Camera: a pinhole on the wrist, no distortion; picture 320 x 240 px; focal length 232.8 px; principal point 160.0 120.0 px. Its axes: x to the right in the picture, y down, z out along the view. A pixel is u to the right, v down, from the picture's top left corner.
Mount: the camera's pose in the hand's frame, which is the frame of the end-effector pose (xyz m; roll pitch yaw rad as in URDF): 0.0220 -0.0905 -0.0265 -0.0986 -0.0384 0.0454
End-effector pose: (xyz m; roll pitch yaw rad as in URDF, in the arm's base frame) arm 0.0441 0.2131 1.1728 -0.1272 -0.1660 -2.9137
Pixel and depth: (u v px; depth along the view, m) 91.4 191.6 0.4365
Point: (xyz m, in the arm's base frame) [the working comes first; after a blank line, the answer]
In the camera's frame: -0.1286 0.1342 0.4365

0.2590 0.1315 1.5223
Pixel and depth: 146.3 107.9 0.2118
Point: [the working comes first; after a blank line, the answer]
In the camera's frame: -0.0125 -0.0110 0.2118

0.0613 0.2761 1.3639
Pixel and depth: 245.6 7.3 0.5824
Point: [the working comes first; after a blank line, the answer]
In the camera's frame: 0.2141 -0.2819 0.5824

-0.1210 0.4086 1.8235
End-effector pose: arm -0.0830 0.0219 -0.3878 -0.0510 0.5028 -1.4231
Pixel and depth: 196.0 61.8 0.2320
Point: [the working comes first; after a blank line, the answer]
In the camera's frame: 0.0359 -0.0580 0.2320

-0.1731 -0.1420 -0.2216
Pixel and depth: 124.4 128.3 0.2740
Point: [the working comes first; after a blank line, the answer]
In the camera's frame: -0.0419 0.0098 0.2740

-0.1129 -0.0741 -0.1569
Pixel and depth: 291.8 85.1 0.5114
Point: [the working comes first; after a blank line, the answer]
In the camera's frame: 0.2895 -0.0767 0.5114

-0.0871 -0.4839 -0.0859
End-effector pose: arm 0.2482 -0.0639 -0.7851 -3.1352 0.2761 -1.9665
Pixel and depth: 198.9 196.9 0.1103
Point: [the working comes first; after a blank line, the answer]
In the camera's frame: 0.0184 0.0364 0.1103

0.2839 -0.0908 -0.8714
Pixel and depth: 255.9 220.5 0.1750
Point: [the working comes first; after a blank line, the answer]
In the camera's frame: 0.0721 0.0755 0.1750

0.2287 -0.1005 -0.9453
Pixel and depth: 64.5 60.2 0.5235
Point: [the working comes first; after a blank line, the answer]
In the camera's frame: -0.2148 -0.1345 0.5235

0.5502 0.1751 -1.2071
